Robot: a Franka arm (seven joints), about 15 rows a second.
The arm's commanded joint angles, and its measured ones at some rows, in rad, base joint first. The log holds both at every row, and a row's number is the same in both.
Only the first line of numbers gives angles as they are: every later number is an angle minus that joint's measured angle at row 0.
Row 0, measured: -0.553, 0.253, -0.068, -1.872, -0.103, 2.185, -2.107
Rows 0 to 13, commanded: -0.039, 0.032, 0.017, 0.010, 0.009, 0.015, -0.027; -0.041, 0.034, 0.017, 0.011, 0.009, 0.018, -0.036; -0.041, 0.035, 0.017, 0.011, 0.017, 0.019, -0.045; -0.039, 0.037, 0.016, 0.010, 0.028, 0.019, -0.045; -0.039, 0.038, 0.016, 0.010, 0.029, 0.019, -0.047; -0.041, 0.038, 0.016, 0.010, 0.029, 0.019, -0.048; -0.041, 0.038, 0.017, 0.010, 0.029, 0.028, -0.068; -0.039, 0.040, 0.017, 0.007, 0.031, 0.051, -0.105; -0.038, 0.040, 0.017, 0.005, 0.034, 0.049, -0.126; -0.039, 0.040, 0.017, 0.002, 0.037, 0.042, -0.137; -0.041, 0.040, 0.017, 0.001, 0.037, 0.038, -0.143; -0.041, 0.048, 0.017, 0.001, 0.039, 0.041, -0.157; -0.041, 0.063, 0.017, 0.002, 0.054, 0.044, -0.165; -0.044, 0.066, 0.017, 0.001, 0.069, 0.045, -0.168
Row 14, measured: -0.022, 0.045, 0.003, 0.000, 0.033, 0.028, -0.130
